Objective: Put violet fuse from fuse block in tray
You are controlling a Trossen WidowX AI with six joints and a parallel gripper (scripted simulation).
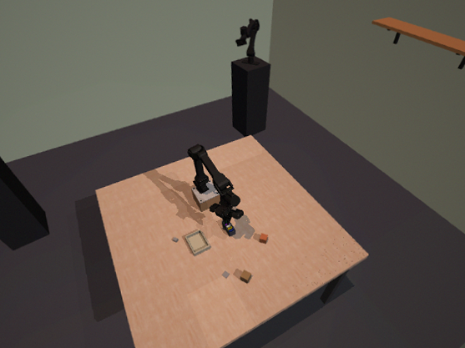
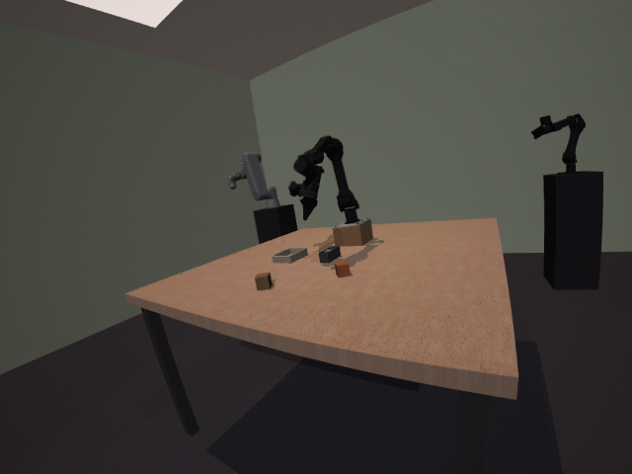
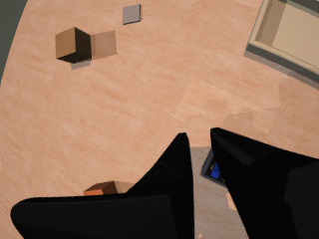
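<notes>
Right now the violet fuse is 15 cm below my gripper tip, 9 cm behind it and 5 cm to the left of it. From my gripper tip the other things lie so: tray 17 cm below, 16 cm to the right, 9 cm behind; then orange cube 18 cm to the left, 16 cm below, 11 cm ahead; then brown cube 25 cm ahead, 16 cm below, 4 cm to the right.
</notes>
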